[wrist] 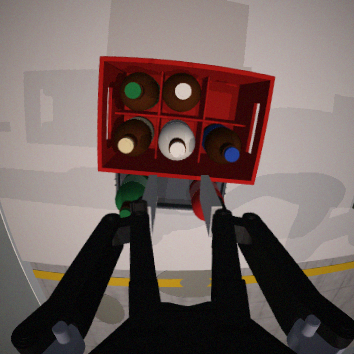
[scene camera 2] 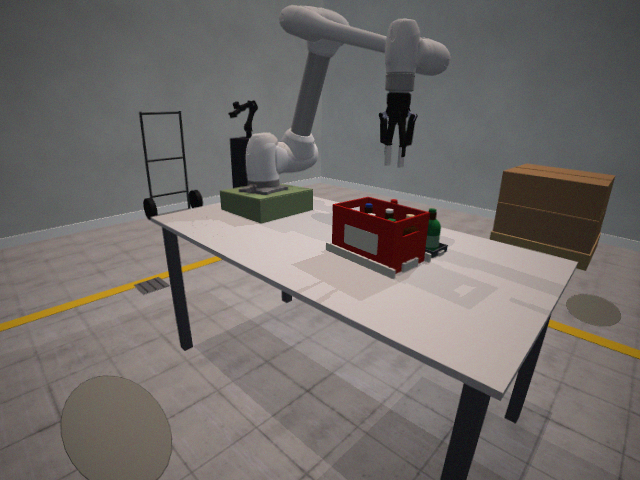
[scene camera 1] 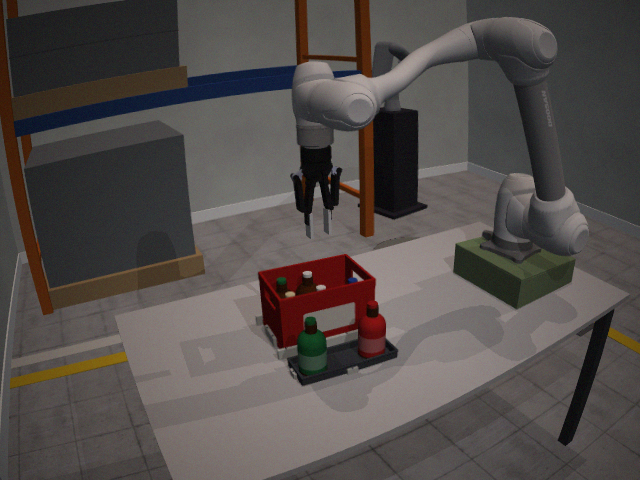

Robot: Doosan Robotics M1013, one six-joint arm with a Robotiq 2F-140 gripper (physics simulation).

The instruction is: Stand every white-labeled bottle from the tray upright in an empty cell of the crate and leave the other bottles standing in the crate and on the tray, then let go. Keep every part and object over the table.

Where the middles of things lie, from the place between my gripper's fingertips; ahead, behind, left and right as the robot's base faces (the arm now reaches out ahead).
The cream-capped bottle (wrist: 132, 137) lies 230 mm below my hand, 80 mm ahead of it and 30 mm to the right of it. Also, from my hand: blue-capped bottle (wrist: 222, 145): 230 mm below, 90 mm behind, 20 mm to the left; then white-capped bottle (wrist: 181, 91): 230 mm below, 90 mm to the right, 30 mm behind; then green-capped bottle (wrist: 138, 91): 230 mm below, 110 mm to the right, 50 mm ahead.
